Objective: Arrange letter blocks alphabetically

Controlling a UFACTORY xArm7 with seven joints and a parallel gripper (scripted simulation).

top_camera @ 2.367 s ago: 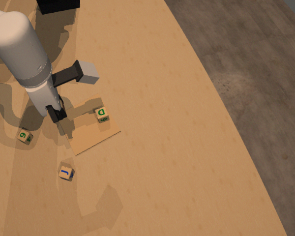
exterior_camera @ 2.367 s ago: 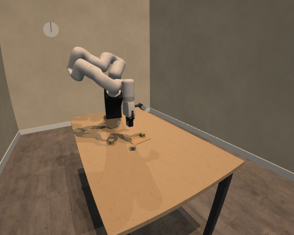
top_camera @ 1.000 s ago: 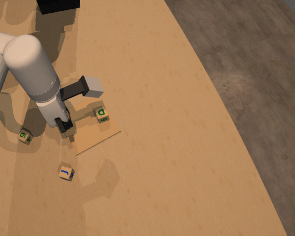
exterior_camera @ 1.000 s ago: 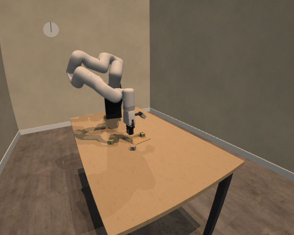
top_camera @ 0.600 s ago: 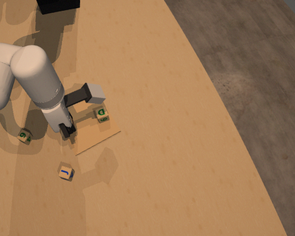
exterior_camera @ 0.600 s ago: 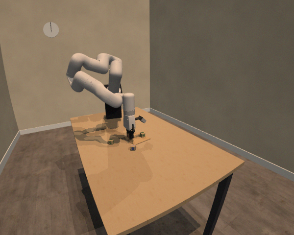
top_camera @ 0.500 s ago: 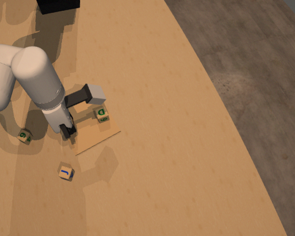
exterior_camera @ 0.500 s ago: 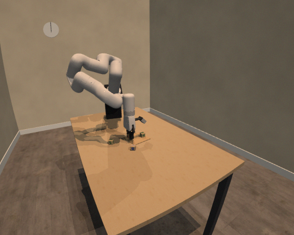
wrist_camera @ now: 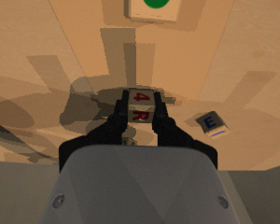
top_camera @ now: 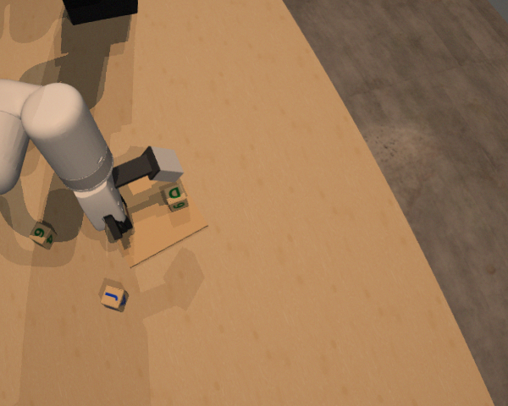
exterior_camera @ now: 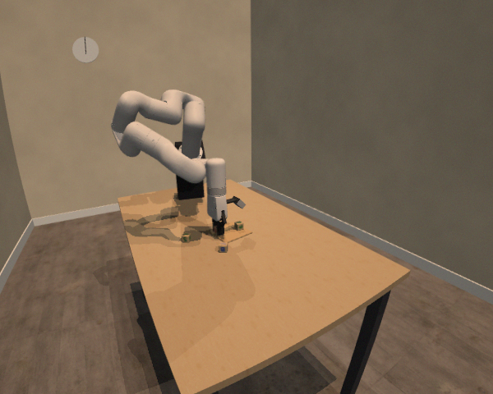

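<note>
My gripper is now 5 cm to the right of the tan mat, 3 cm above it and 1 cm past it. Also, from my hand: green D block (9 cm to the left, 2 cm behind, 1 cm below).
</note>
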